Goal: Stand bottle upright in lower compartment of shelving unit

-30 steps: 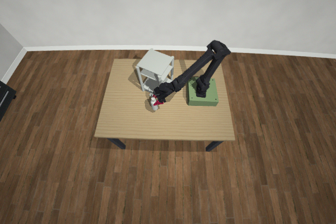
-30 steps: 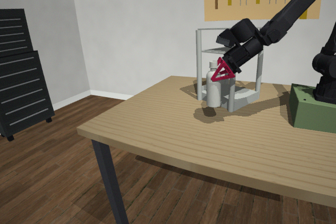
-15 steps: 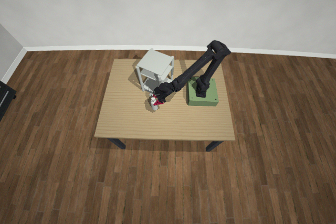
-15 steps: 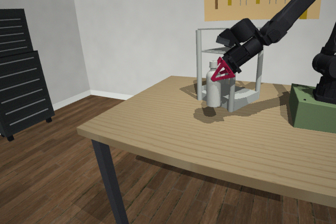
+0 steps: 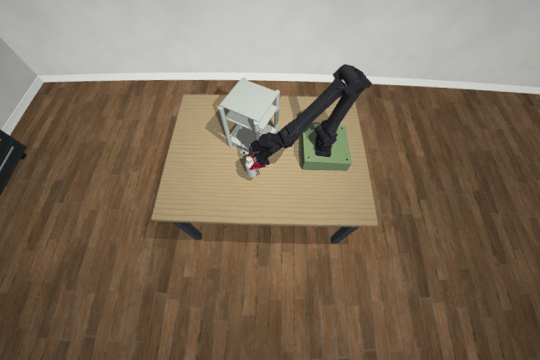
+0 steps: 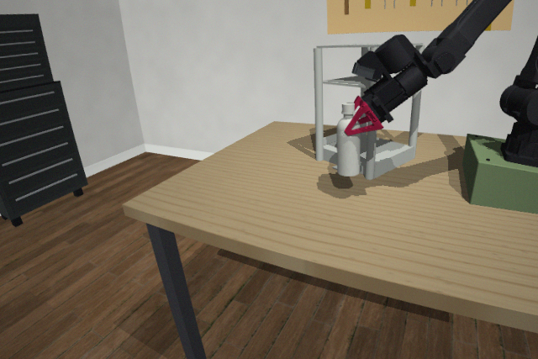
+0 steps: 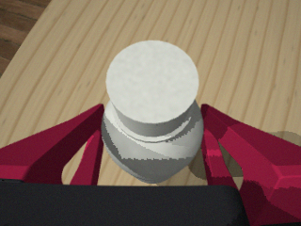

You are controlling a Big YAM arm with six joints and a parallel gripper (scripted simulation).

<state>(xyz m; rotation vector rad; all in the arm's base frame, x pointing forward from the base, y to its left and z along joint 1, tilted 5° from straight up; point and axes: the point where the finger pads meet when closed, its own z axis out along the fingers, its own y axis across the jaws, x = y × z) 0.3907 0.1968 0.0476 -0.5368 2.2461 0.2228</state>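
My gripper is now right at the white bottle. Round my hand: shelving unit 3 cm ahead, 28 cm to the right.
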